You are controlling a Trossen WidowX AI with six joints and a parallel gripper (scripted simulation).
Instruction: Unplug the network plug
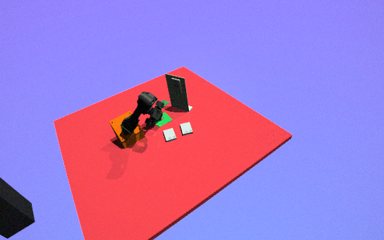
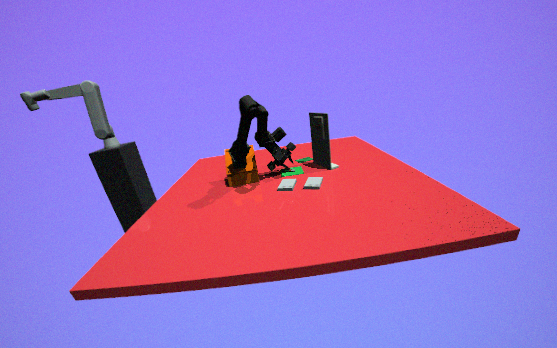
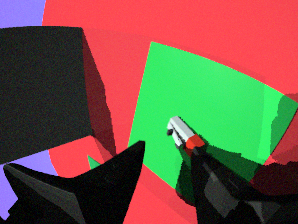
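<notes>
Right now the network plug is 2 cm below my gripper tip. The rest, counted from my gripper tip: upright panel (18 cm ahead, 11 cm above); then green marked square (3 cm below).
</notes>
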